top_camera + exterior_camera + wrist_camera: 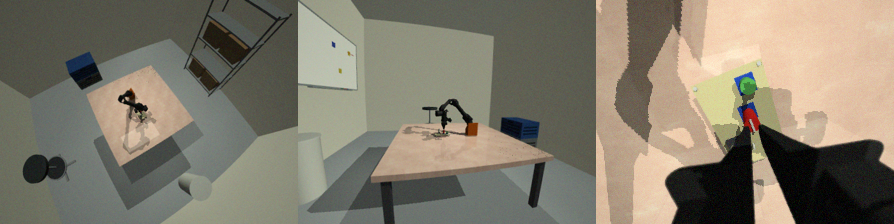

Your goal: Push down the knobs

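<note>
Now: the red knob 20 mm below my gripper tip. The rest, counted from my gripper tip: potentiometer: 30 mm below.
</note>
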